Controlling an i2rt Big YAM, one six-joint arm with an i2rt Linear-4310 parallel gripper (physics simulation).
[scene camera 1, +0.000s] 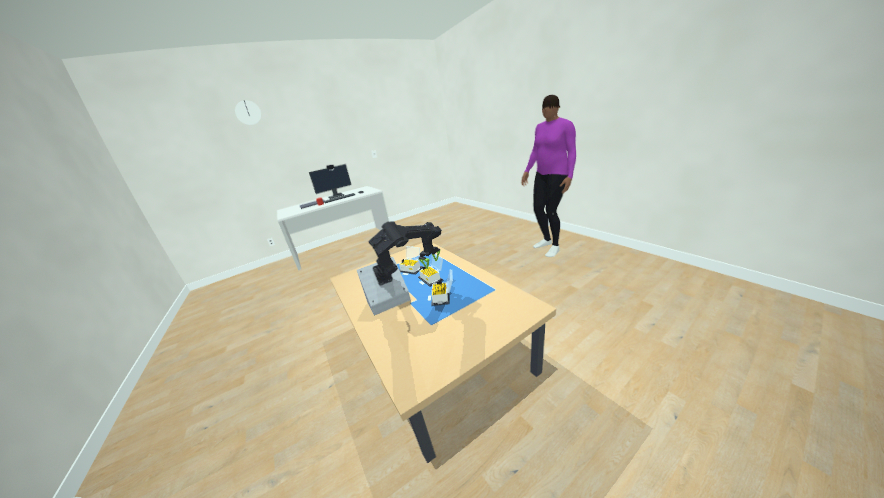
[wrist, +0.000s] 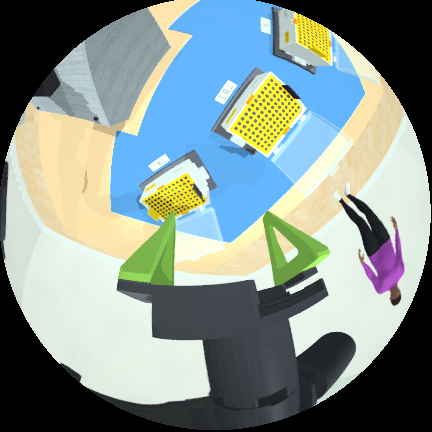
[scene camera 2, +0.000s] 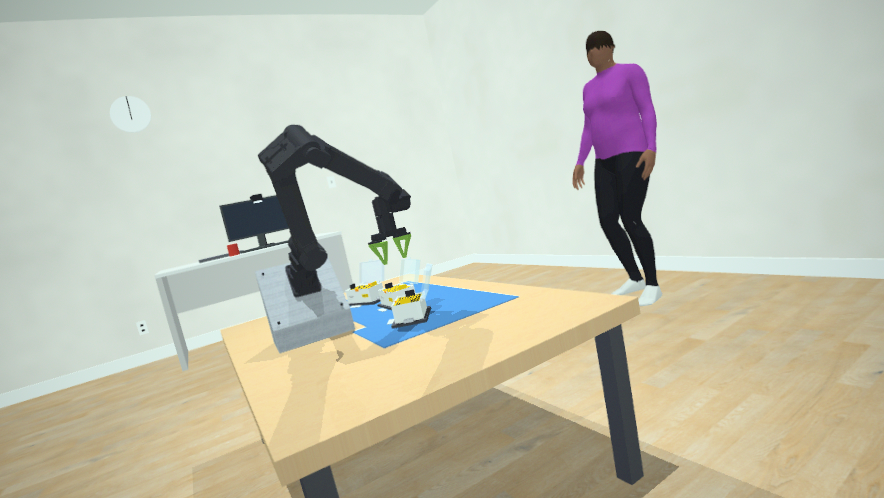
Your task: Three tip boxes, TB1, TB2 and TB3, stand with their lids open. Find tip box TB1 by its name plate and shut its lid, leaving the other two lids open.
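Places are measured from the arm's base along level axes (x right, y ahead, z up), in metres.
Where they show: gripper, fingertip midpoint: [scene camera 1: 431, 264] [wrist: 222, 214] [scene camera 2: 395, 261]; arm's base at its link origin: [scene camera 1: 382, 274] [scene camera 2: 303, 279].
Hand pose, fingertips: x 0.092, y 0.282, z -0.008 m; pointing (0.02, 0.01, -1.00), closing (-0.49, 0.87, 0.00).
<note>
Each offset is from my fingertips to the top centre of the thing. "pt": to the spot under its first point. Level surfaces: height alone.
Three white tip boxes with yellow racks stand on the blue mat @(dz -0.168 m) [scene camera 1: 470, 288] [scene camera 2: 476, 298] [wrist: 175, 90], their clear lids up. TB1 @(dx +0.103, dy -0.022, dz -0.093 m) [scene camera 1: 439, 295] [scene camera 2: 409, 311] [wrist: 175, 197] is nearest the scene cameras; its small plate @(pt dx +0.069, dy -0.078, dz -0.166 m) [wrist: 159, 162] seems to read TB1. Its lid @(dx +0.135, dy +0.037, dz -0.014 m) [scene camera 1: 450, 281] [scene camera 2: 427, 279] [wrist: 204, 227] stands open on the side away from the base. TB3 @(dx -0.123, dy +0.020, dz -0.093 m) [scene camera 1: 429, 275] [wrist: 267, 114] is the middle box, and its lid @(pt dx -0.133, dy +0.092, dz -0.066 m) [wrist: 312, 150] is open. The far box @(dx -0.335, dy -0.046, dz -0.102 m) [scene camera 1: 409, 266] [scene camera 2: 363, 293] [wrist: 306, 40] is also open; its plate is unreadable. My gripper [scene camera 1: 431, 259] [scene camera 2: 395, 261] [wrist: 222, 214] is open and empty, above the boxes.
The arm's grey base block [scene camera 1: 383, 290] [scene camera 2: 303, 315] [wrist: 117, 65] stands beside the mat on the wooden table @(dz -0.171 m) [scene camera 1: 445, 358] [scene camera 2: 395, 395]. A person in purple [scene camera 1: 553, 148] [scene camera 2: 618, 114] [wrist: 387, 265] stands beyond the table. A desk [scene camera 1: 334, 210] with a monitor stands by the wall.
</note>
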